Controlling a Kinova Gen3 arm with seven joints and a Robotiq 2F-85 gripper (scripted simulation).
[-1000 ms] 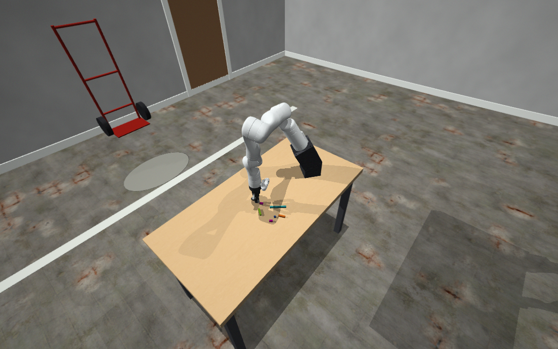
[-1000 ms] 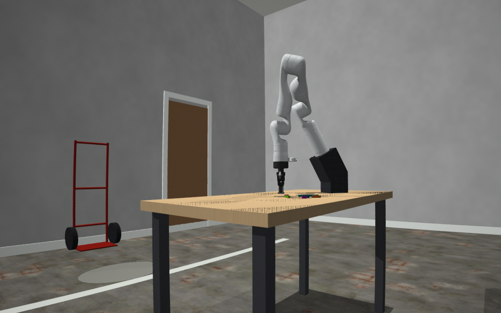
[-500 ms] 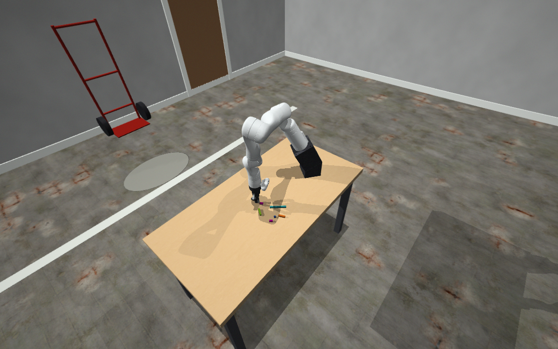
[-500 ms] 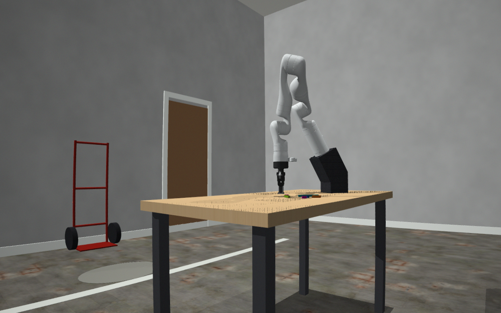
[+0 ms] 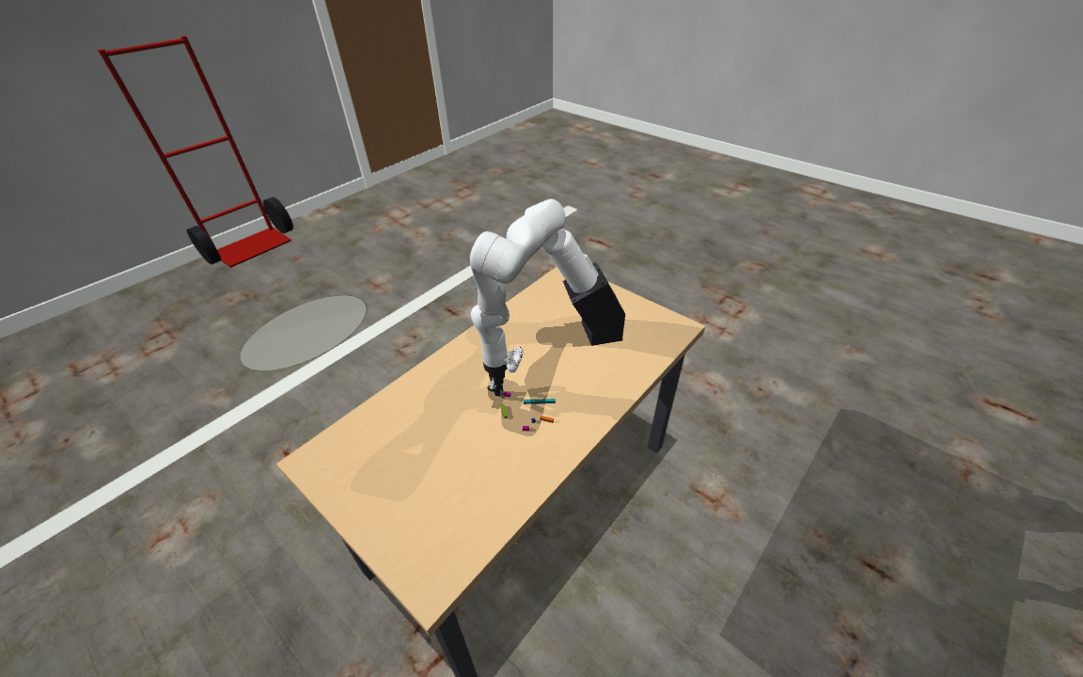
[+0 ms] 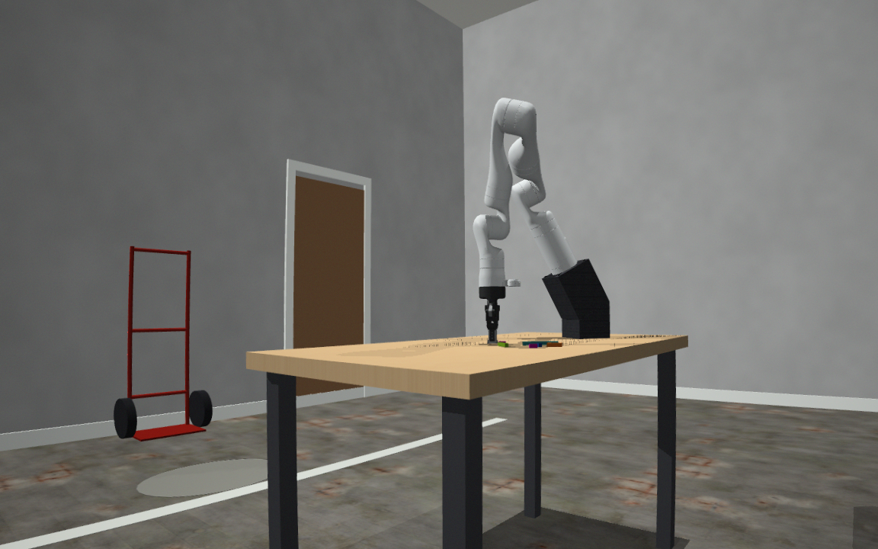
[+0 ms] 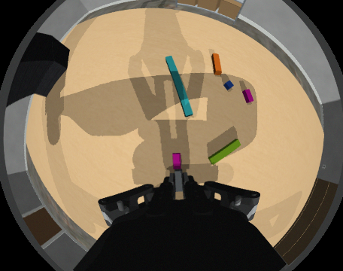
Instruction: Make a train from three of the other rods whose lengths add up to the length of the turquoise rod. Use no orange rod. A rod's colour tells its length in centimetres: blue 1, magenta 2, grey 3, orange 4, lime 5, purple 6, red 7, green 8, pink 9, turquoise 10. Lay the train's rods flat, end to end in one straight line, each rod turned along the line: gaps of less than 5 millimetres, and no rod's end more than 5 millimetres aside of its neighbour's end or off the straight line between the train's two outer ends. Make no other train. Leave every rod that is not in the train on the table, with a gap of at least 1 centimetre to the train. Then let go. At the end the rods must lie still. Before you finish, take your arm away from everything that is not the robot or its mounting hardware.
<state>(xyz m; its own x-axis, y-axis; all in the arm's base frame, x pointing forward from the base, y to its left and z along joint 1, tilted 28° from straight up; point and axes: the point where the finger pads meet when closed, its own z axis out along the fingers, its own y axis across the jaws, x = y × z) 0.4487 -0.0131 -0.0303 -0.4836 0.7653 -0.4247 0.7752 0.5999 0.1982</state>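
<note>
The grey rod lies 10 mm below my hand. Round my hand: turquoise rod: 70 mm behind, 120 mm to the left, 20 mm below; then lime rod: 40 mm ahead, 60 mm to the left, 20 mm below; then blue rod: 160 mm to the left, 20 mm below.
</note>
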